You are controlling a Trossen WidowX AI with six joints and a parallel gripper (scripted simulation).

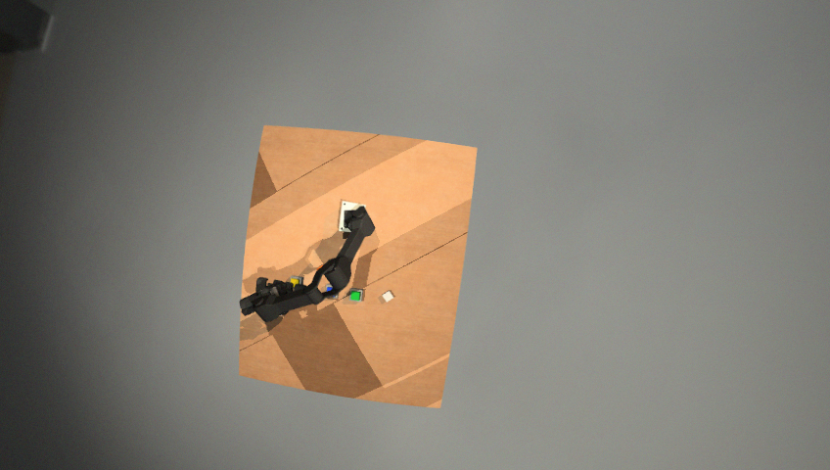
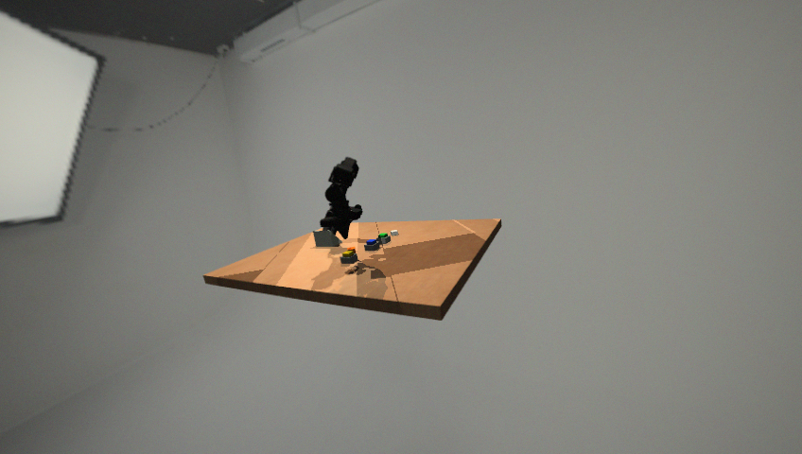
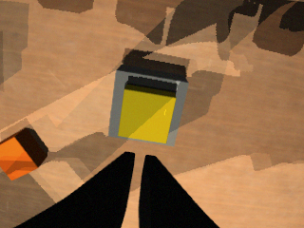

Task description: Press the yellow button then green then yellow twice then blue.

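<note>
The blue button lies 2 cm ahead of my gripper tip, 15 cm to the left of it and 6 cm below it. Round my gripper tip: yellow button: 6 cm below; then green button: 3 cm ahead, 24 cm to the left, 6 cm below; then orange block: 6 cm behind, 11 cm to the left, 8 cm below.
</note>
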